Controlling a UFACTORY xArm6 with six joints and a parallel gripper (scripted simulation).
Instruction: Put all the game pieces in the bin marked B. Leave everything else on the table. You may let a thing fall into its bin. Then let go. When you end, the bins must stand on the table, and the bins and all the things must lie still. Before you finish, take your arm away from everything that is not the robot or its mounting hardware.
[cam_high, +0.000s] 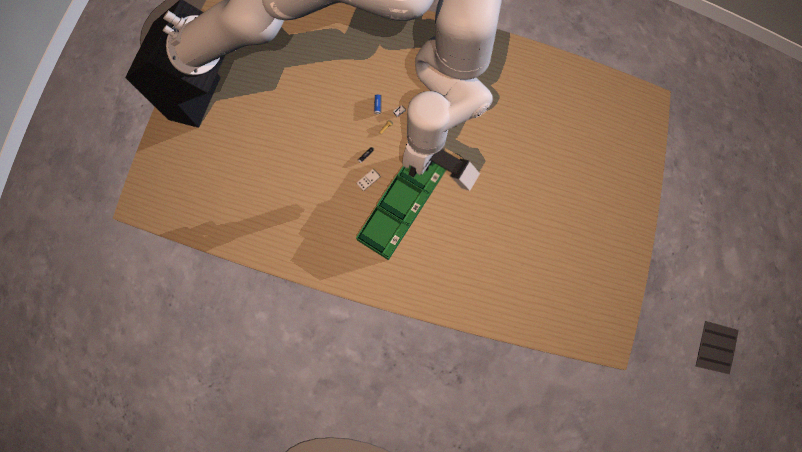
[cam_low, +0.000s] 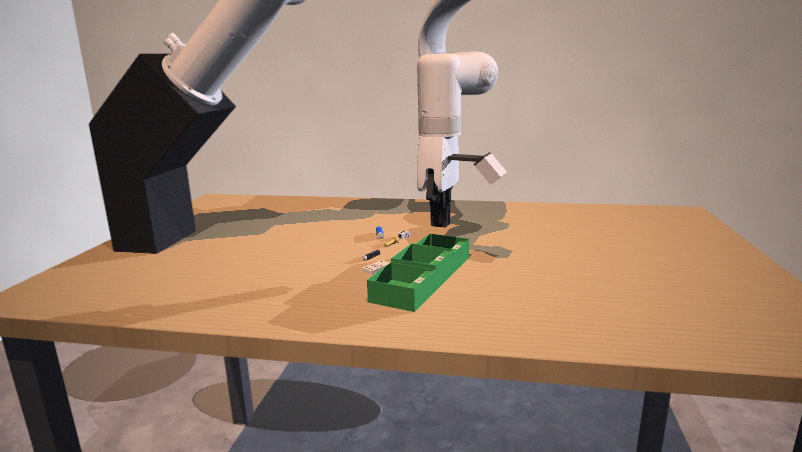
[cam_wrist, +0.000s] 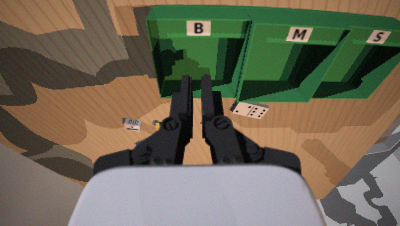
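My hand is 110 mm past the white domino, 60 mm to the left of it and 90 mm above it. Round my hand: black cylinder (140 mm behind, 90 mm below); green three-compartment bin (20 mm behind, 80 mm to the right, 70 mm below); brass bolt (120 mm behind, 80 mm to the left, 90 mm below).
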